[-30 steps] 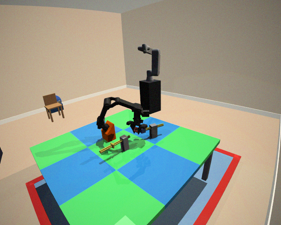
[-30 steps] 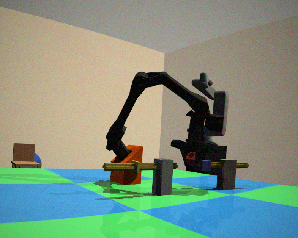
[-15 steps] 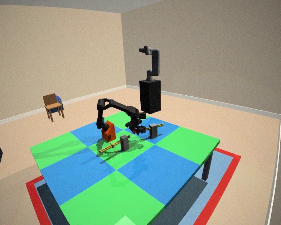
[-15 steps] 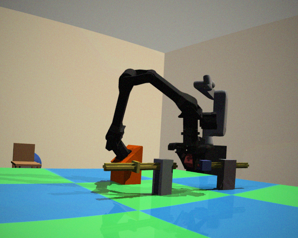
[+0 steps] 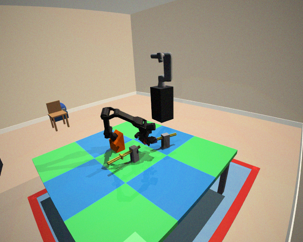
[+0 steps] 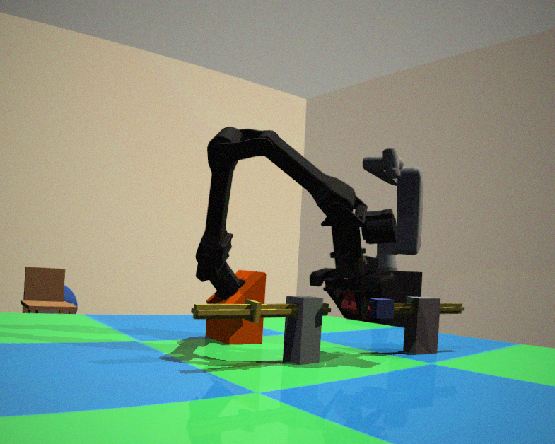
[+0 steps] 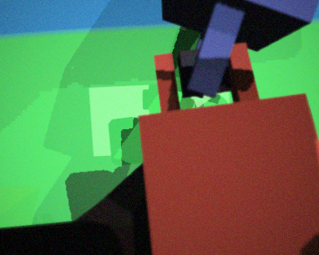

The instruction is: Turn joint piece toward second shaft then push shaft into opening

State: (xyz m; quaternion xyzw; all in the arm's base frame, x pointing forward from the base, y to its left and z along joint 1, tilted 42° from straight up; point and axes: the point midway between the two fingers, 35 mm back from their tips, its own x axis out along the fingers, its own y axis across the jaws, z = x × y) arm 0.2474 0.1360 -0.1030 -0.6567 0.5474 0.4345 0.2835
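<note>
Right now my gripper tip is 30 mm below the red joint piece.
</note>
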